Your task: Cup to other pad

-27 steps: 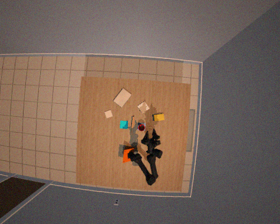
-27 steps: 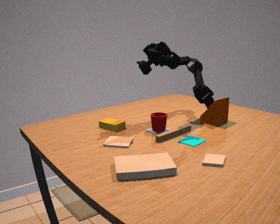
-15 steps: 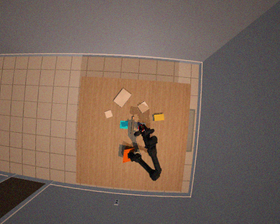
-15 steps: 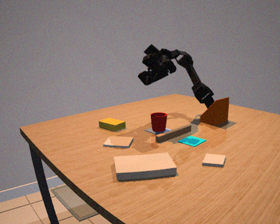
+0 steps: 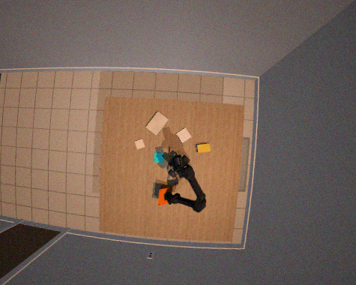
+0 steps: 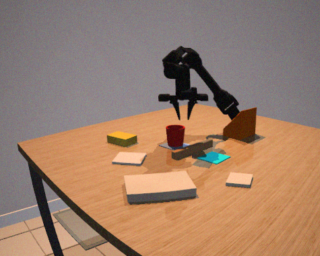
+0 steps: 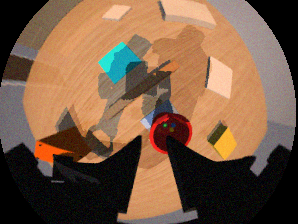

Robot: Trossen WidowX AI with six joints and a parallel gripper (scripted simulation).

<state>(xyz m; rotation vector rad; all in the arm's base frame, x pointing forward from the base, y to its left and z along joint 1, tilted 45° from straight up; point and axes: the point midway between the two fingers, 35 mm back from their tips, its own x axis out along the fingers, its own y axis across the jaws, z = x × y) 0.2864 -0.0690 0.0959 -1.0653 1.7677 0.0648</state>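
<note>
My gripper tip is 2 cm short of the dark red cup, 3 cm to the left of it and 6 cm above it. Round my gripper tip: grey-blue pad 2 cm ahead, 3 cm to the right, 11 cm below; low wooden bar 3 cm ahead, 7 cm to the left, 10 cm below; small tan tile 18 cm ahead, 34 cm to the left, 10 cm below.
</note>
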